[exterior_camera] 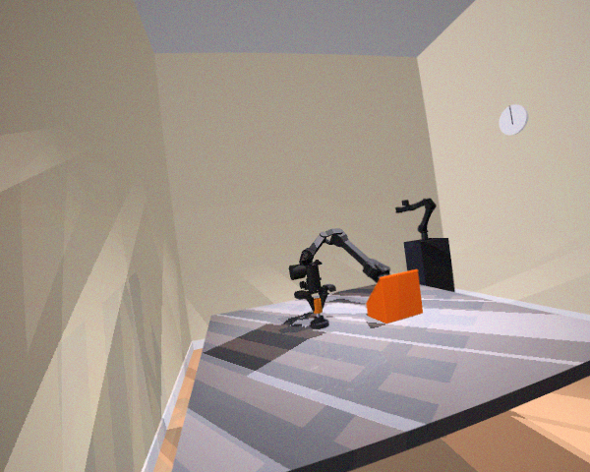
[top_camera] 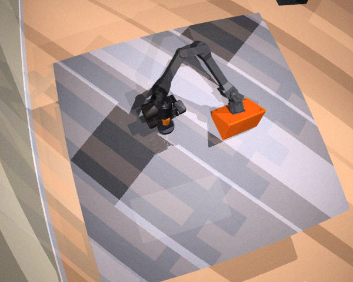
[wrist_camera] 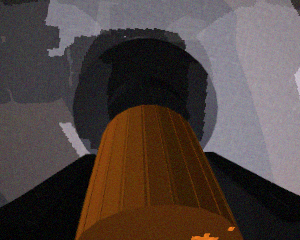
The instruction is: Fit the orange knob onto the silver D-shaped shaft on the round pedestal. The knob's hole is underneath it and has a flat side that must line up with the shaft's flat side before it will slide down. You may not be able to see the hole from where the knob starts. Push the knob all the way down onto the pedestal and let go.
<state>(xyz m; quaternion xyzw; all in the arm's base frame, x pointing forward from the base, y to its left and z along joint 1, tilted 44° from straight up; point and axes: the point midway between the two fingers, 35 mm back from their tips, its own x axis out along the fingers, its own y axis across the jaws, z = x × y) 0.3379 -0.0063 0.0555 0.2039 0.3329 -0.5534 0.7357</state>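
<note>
Now: the dark round pedestal 4 cm below my gripper tip. Also, from my gripper tip: orange knob: 3 cm above.
</note>
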